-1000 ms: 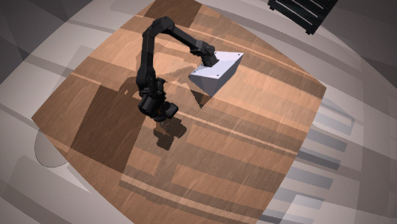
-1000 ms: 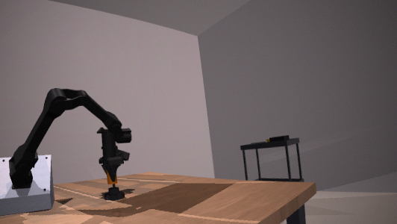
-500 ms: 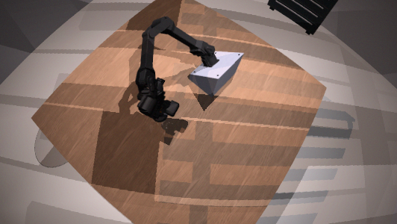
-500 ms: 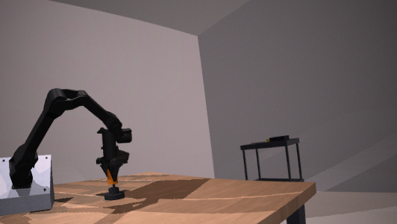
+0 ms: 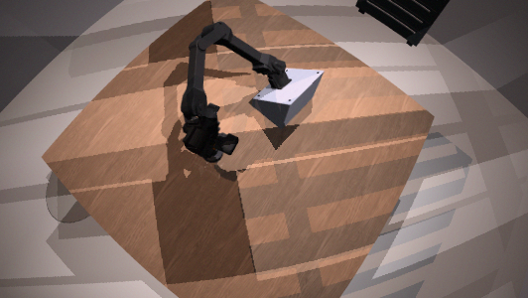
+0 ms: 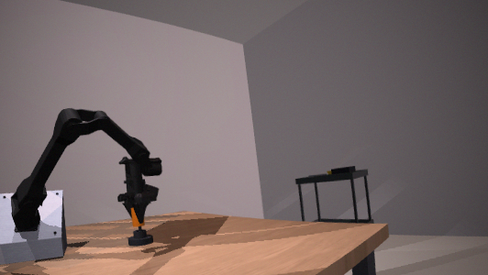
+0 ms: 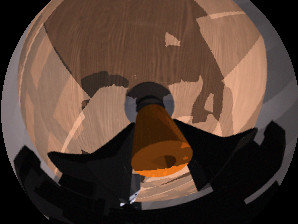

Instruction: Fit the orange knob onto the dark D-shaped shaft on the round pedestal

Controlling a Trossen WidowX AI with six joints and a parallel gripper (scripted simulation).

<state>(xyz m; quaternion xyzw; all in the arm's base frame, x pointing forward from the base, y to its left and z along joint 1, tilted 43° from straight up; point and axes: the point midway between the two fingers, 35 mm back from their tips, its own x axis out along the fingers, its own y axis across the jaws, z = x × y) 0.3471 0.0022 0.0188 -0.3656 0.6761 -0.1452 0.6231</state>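
Right now my gripper tip is 2 cm below the orange knob. From my gripper tip the other things lie so: round pedestal 4 cm below.
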